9 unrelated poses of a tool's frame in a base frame.
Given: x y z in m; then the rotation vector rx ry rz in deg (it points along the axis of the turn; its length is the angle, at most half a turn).
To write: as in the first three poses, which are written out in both.
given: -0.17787 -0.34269 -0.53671 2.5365 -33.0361 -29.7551
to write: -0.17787 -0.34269 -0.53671 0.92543 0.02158 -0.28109 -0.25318
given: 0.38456 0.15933 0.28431 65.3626 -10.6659 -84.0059
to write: 0.38456 0.15933 0.28431 0.59502 0.49109 -0.08014 -0.63116
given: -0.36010 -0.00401 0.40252 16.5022 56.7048 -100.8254
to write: -0.36010 -0.00401 0.40252 0.52363 0.12032 0.41344 -0.73512
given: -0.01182 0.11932 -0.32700 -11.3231 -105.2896 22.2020
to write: -0.01182 0.11932 -0.32700 0.58638 -0.08477 -0.78825 0.16622
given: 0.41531 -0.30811 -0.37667 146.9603 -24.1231 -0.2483
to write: 0.41531 -0.30811 -0.37667 0.26785 0.95074 -0.15606 -0.00161
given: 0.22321 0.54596 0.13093 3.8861 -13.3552 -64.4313
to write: 0.22321 0.54596 0.13093 0.83907 0.03207 -0.11022 -0.53177
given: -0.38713 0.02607 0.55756 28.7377 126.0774 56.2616
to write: -0.38713 0.02607 0.55756 0.33364 0.19211 0.84281 0.37610
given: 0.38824 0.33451 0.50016 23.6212 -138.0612 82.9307
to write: 0.38824 0.33451 0.50016 0.14973 0.14348 -0.83860 0.50373
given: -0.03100 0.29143 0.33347 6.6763 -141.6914 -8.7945
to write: -0.03100 0.29143 0.33347 0.32457 0.04443 -0.94300 -0.05853
